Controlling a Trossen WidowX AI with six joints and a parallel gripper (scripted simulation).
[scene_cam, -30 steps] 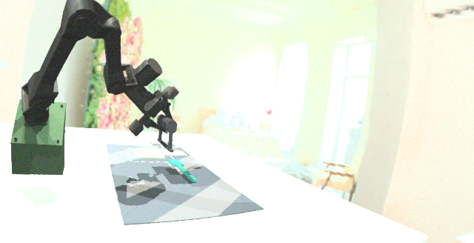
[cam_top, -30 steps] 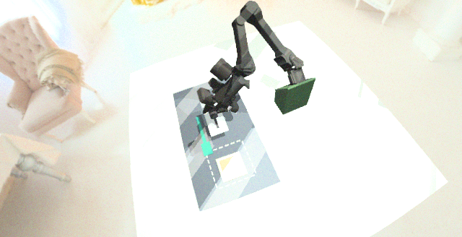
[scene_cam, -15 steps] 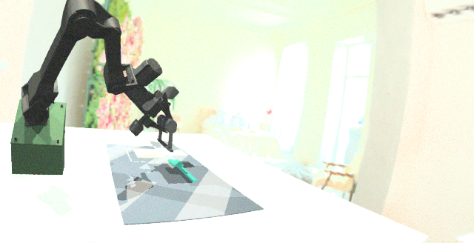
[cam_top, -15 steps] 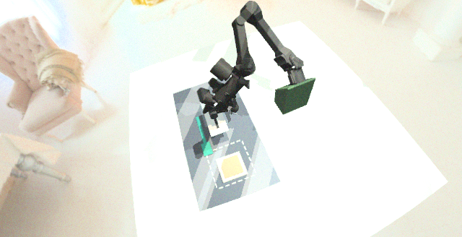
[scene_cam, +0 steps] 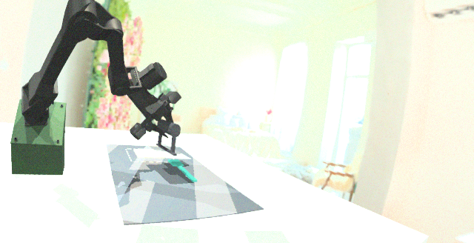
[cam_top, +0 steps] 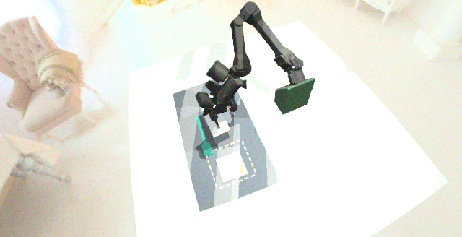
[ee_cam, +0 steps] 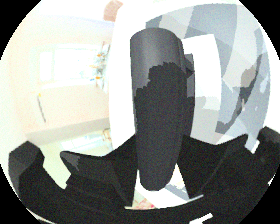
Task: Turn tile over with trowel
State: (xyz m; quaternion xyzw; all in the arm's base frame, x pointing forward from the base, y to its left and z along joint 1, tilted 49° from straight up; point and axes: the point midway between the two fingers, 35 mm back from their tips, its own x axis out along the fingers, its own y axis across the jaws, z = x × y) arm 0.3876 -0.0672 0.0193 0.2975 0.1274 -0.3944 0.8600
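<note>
My gripper tip is 3 cm past the trowel and 1 cm above it. From my gripper tip the other things lie so: teal l-shaped strip 5 cm ahead, 3 cm to the left, 12 cm below; then tile 20 cm to the left, 12 cm below; then grey mat 2 cm behind, 2 cm to the left, 14 cm below.
</note>
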